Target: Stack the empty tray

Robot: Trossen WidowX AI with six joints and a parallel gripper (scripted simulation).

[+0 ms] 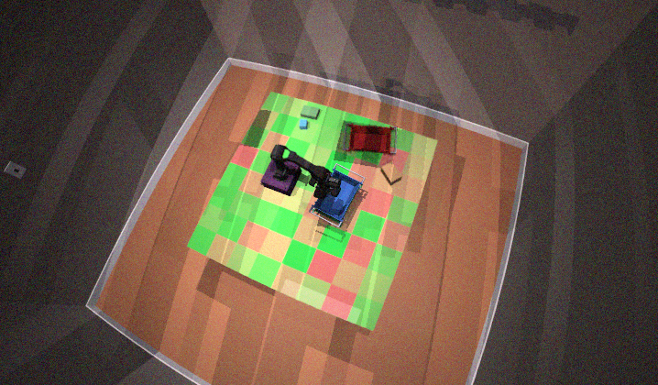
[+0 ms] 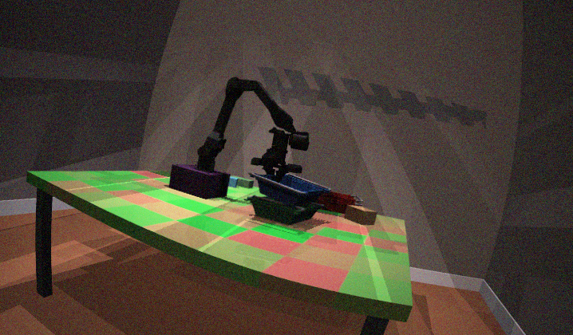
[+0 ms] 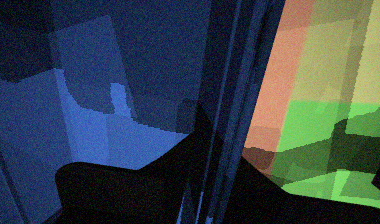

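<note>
Now: the blue tray 8 cm ahead of my gripper tip, 1 cm to the right of it and 2 cm above it. The rest, counted from my gripper tip: small blue block (35 cm behind, 44 cm to the left, 7 cm below); green block (34 cm behind, 56 cm to the left, 7 cm below); brown block (34 cm ahead, 26 cm to the left, 6 cm below).
</note>
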